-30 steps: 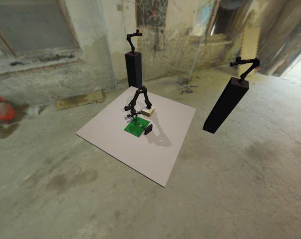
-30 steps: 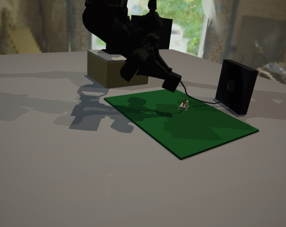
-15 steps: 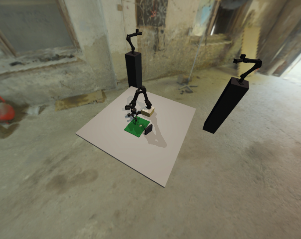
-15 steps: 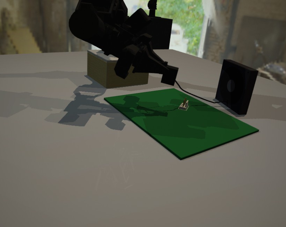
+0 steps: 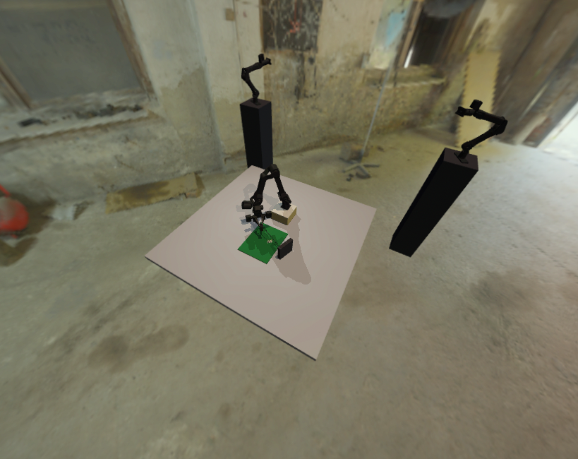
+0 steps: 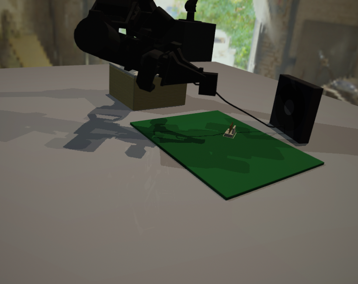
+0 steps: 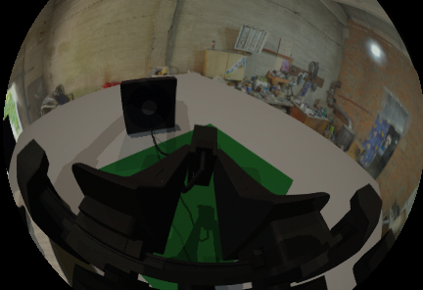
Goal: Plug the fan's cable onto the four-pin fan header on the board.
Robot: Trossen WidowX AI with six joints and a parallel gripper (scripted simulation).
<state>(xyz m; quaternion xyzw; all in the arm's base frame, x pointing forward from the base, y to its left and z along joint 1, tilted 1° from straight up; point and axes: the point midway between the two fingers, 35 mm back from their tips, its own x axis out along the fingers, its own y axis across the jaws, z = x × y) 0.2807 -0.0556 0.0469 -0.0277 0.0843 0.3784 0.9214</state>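
The green board lies 140 mm below my gripper tip, 30 mm to the left of it and 30 mm ahead of it. The rest, counted from my gripper tip: four-pin header: 120 mm below, 70 mm to the left, 10 mm ahead; black fan plug: 10 mm below; black fan: 210 mm to the left, 60 mm below, 40 mm ahead.
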